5 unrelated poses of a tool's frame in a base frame.
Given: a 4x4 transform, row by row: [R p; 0 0 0 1], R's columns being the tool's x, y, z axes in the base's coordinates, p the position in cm. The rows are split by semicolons.
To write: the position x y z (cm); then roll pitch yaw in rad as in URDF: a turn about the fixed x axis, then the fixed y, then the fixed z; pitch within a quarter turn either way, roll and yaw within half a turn. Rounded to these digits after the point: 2 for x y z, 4 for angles.
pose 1, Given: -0.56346 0.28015 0.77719 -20.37; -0.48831 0.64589 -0.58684 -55.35; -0.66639 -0.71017 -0.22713 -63.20; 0 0 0 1
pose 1, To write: -20.37 -55.35 -63.20 -1.8803 0.7294 -2.4275
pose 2, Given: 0.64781 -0.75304 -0.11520 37.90; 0.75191 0.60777 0.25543 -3.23; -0.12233 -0.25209 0.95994 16.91; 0 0 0 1
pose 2, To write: 37.90 -3.23 16.91 -0.2568 0.1226 0.8596
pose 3, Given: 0.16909 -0.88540 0.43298 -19.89; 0.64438 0.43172 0.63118 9.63; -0.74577 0.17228 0.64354 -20.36; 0 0 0 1
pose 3, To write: -19.89 9.63 -20.36 0.2616 0.8417 1.3142
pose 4, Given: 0.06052 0.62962 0.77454 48.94; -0.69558 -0.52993 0.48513 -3.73; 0.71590 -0.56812 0.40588 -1.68; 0 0 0 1
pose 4, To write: 48.94 -3.73 -1.68 -0.9505 -0.7979 -1.4840
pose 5, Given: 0.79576 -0.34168 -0.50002 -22.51; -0.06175 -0.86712 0.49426 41.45; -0.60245 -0.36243 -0.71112 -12.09; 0 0 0 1
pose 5, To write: -22.51 41.45 -12.09 -2.6702 0.6466 -0.0774
